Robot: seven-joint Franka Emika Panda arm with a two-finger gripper.
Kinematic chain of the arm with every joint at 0, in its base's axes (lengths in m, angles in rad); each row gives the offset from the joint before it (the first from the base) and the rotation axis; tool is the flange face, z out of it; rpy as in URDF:
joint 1: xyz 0 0 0.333 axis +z
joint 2: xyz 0 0 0 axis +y
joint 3: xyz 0 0 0.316 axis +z
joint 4: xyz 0.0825 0 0 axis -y
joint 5: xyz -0.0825 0 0.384 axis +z
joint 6: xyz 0 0 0 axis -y
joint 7: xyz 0.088 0 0 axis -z
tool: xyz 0 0 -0.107 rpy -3.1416 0 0
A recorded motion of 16 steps. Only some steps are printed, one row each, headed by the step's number.
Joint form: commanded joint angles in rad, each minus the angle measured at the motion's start. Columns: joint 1, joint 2, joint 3, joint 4, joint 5, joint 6, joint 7.
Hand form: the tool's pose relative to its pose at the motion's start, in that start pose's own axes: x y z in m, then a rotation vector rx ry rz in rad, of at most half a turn. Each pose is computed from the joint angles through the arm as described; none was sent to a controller.
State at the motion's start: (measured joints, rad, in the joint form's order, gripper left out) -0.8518 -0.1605 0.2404 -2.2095 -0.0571 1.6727 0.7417
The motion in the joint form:
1: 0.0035 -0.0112 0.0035 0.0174 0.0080 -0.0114 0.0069
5: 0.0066 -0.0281 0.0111 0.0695 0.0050 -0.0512 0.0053
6: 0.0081 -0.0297 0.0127 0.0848 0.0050 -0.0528 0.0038
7: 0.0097 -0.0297 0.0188 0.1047 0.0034 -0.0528 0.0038
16: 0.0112 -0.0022 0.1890 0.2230 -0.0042 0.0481 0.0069
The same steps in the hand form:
1: -0.0045 -0.0005 -0.0118 0.0135 0.0110 0.0043
5: -0.0117 0.0017 -0.0396 0.0246 0.0403 -0.0013
6: -0.0127 0.0011 -0.0474 0.0338 0.0528 -0.0046
7: -0.0147 -0.0013 -0.0571 0.0437 0.0712 -0.0105
16: -0.0676 -0.0705 -0.1148 0.1305 0.2643 -0.1653

